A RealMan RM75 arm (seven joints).
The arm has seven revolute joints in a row. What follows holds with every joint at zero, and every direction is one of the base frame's.
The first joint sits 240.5 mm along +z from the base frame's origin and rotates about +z.
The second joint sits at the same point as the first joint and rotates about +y.
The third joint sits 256 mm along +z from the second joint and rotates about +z.
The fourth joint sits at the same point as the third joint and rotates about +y.
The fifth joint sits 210 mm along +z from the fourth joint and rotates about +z.
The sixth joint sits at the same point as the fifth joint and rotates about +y.
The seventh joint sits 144 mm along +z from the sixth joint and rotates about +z.
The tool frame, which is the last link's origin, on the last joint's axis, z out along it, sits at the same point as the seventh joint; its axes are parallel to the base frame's.
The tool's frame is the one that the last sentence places.
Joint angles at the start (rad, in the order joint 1, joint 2, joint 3, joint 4, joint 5, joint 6, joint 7):
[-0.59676, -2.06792, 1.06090, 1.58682, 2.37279, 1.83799, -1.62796]
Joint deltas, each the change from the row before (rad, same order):
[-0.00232, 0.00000, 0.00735, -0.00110, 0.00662, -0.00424, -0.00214]
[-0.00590, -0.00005, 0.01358, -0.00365, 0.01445, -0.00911, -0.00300]
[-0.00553, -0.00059, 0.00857, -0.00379, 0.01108, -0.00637, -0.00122]
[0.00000, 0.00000, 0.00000, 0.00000, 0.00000, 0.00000, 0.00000]
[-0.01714, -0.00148, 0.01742, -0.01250, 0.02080, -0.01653, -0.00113]
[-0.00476, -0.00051, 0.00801, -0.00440, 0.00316, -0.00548, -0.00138]
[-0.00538, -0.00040, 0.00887, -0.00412, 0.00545, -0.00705, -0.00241]
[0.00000, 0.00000, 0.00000, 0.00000, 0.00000, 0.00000, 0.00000]
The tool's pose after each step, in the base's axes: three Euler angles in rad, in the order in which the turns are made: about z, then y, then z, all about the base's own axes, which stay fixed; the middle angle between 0 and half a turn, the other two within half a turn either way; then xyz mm. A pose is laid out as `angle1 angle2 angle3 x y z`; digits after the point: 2 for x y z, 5 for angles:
-0.74212 2.83754 2.19302 -144.75 339.53 71.41
-0.70444 2.82697 2.22615 -143.78 341.35 69.29
-0.67919 2.81947 2.24760 -142.93 342.85 67.70
-0.67919 2.81947 2.24760 -142.93 342.85 67.70
-0.63627 2.80569 2.27748 -139.49 347.08 63.82
-0.62229 2.80458 2.28654 -138.05 348.06 61.97
-0.60843 2.80056 2.29556 -136.53 349.36 60.16
-0.60843 2.80056 2.29556 -136.53 349.36 60.16

